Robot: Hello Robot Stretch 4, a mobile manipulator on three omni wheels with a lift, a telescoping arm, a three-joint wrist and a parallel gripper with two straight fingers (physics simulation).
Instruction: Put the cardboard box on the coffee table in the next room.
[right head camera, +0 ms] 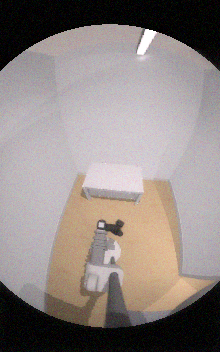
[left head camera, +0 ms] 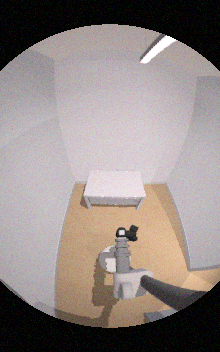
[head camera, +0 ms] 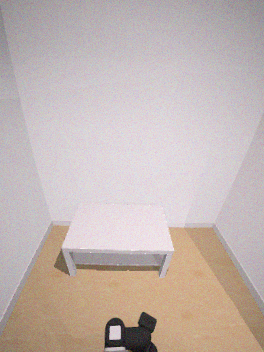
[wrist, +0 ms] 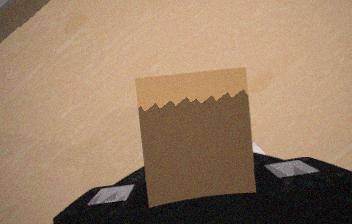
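Seen in the pictures: gripper, fingertip midpoint: (wrist: 196, 170); robot's base, origin of the base link: (right head camera: 105, 250) (left head camera: 113, 257).
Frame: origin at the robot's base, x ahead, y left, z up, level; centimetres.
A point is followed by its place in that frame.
Observation:
The cardboard box (wrist: 197, 145) @(z 67.2, x 25.0, y -10.4 cm) is a plain brown block, upright in the middle of the wrist view, with a jagged shadow over most of its face. My gripper (wrist: 196, 170) @(z 62.2, x 22.6, y -8.7 cm) is shut on it, one side of the gripper at each side of the box. The box is held above the wooden floor; it does not show in the head views. The coffee table (head camera: 120, 227) @(z 42.1, x 105.6, y -2.6 cm) (left head camera: 114, 183) @(z 42.2, x 106.5, y -1.9 cm) (right head camera: 114, 176) @(z 42.2, x 106.9, y -3.4 cm) is low and white, with a bare top, and stands near the back wall. In the head view the black wrist (head camera: 134, 338) @(z 87.6, x 21.6, y -6.0 cm) is on the near side of the table, apart from it.
White walls rise behind the table and on the left (head camera: 17, 200) @(z 68.0, x 109.6, y 83.8 cm) and right (head camera: 250, 200) @(z 67.5, x 114.0, y -129.0 cm). A grey baseboard (head camera: 22, 287) @(z -1.0, x 73.0, y 83.1 cm) runs along the left wall. The arm (left head camera: 122, 257) @(z 96.4, x 6.2, y 0.1 cm) (right head camera: 98, 250) @(z 96.4, x 5.7, y -0.7 cm) points toward the table. A pale round disc (left head camera: 107, 265) @(z 18.7, x -9.6, y 8.9 cm) (right head camera: 115, 249) @(z 18.6, x 3.7, y -13.1 cm) lies low beside the arm.

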